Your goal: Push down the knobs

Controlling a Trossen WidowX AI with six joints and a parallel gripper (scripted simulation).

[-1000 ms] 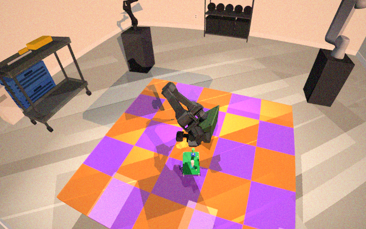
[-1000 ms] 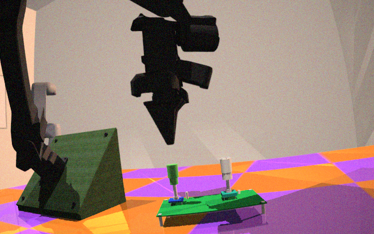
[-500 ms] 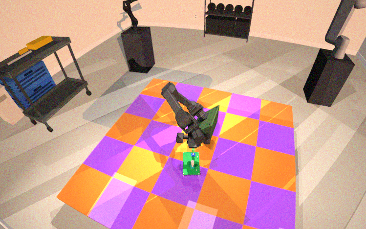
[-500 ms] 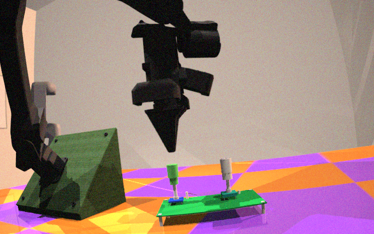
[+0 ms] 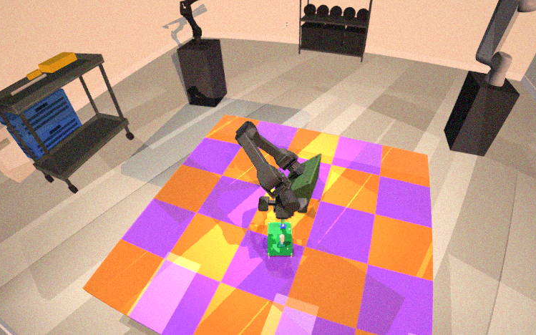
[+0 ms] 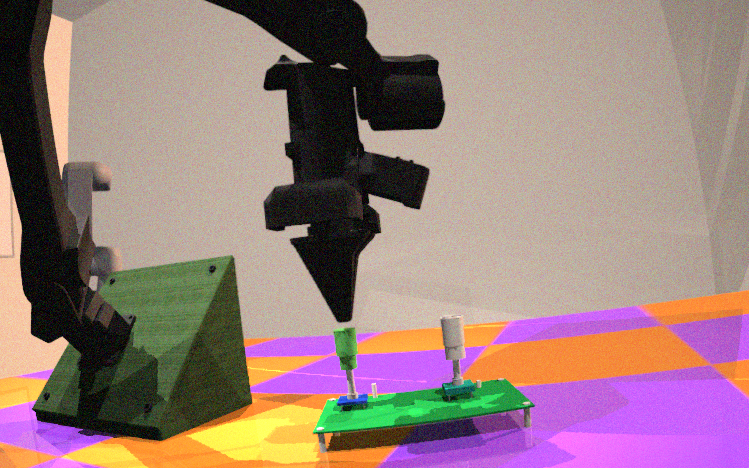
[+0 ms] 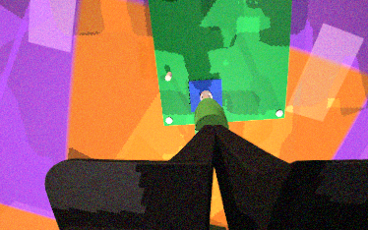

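Now: the white knob 8 cm ahead of my gripper tip, 2 cm to the left of it and 2 cm below it.
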